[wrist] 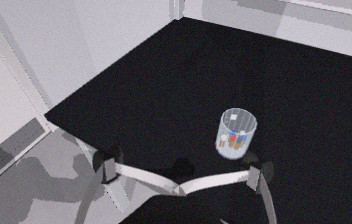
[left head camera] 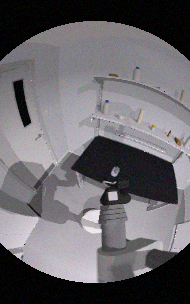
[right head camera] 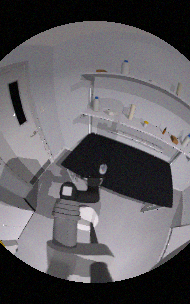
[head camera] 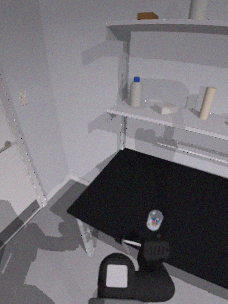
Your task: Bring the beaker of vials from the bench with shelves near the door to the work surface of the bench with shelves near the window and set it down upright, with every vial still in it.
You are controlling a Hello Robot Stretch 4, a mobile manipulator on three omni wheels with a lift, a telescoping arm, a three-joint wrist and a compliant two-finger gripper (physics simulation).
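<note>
The clear beaker (head camera: 155, 220) (left head camera: 115, 171) (right head camera: 103, 169) (wrist: 236, 134) stands upright on the black top of the bench near the door (head camera: 110, 185) (left head camera: 150, 175) (right head camera: 145, 175) (wrist: 150, 85). Several small vials with red, blue and white caps show inside it. My gripper (wrist: 181, 161) is open, its fingertips wide apart, with no object between them. It is over the front edge of the bench. In the wrist view the beaker appears just beyond the right fingertip, off the gripper's centre line. In the head view the wrist hides most of the fingers. The bench near the window is not identifiable here.
The lower shelf (head camera: 150, 116) above the bench holds a blue-capped bottle (head camera: 135, 93), a pale box (head camera: 166, 108) and a tall cream cylinder (head camera: 207, 103). An upper shelf (head camera: 175, 23) runs above it. The door (left head camera: 37, 110) and side wall stand left of the bench.
</note>
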